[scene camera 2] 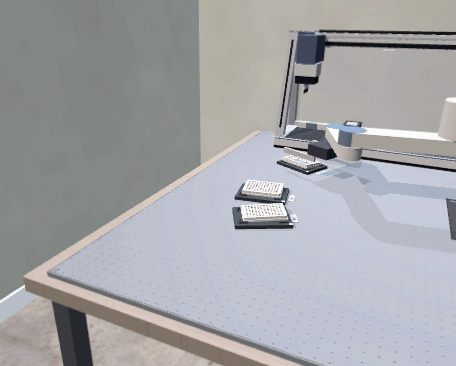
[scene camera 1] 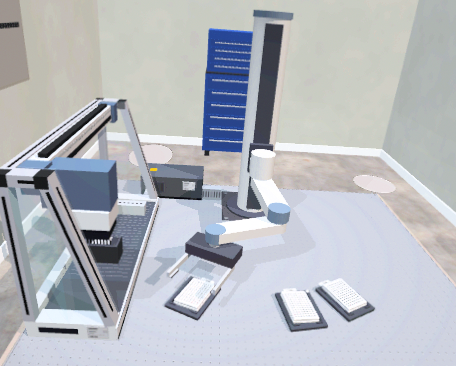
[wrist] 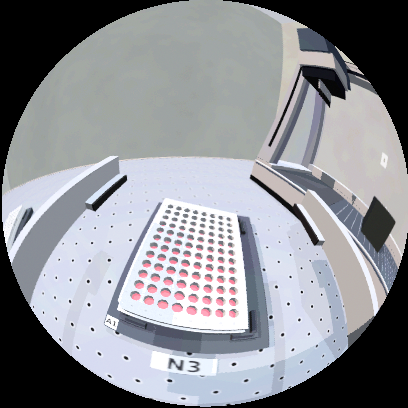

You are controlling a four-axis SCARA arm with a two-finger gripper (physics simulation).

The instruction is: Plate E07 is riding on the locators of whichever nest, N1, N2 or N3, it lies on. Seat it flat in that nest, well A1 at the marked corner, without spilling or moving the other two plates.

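Observation:
A white plate (scene camera 1: 195,294) (scene camera 2: 302,161) (wrist: 192,260) lies on the dark nest N3 (scene camera 1: 182,310) (wrist: 200,342). Its wells show red contents in the wrist view. A wider strip of nest and dark locators show along its right side; the left strip is narrower. The A1 tag (wrist: 111,322) is at the nest's near left corner. No plate name is readable, and I cannot tell whether the plate lies flat. My gripper (scene camera 1: 194,281) (wrist: 214,179) is open and empty, above the table, its fingers wide apart toward either side of the plate. Two other white plates (scene camera 1: 299,306) (scene camera 1: 346,295) (scene camera 2: 263,188) (scene camera 2: 263,212) lie on dark nests.
A gantry frame (scene camera 1: 135,150) (scene camera 2: 286,85) with a blue-grey head (scene camera 1: 85,185) (scene camera 2: 310,48) stands beyond N3. A dark box (scene camera 1: 175,181) stands behind the gantry's side of the table. The arm's column (scene camera 1: 254,100) rises at the back. Part of a neighbouring plate (wrist: 14,225) shows beyond the left finger.

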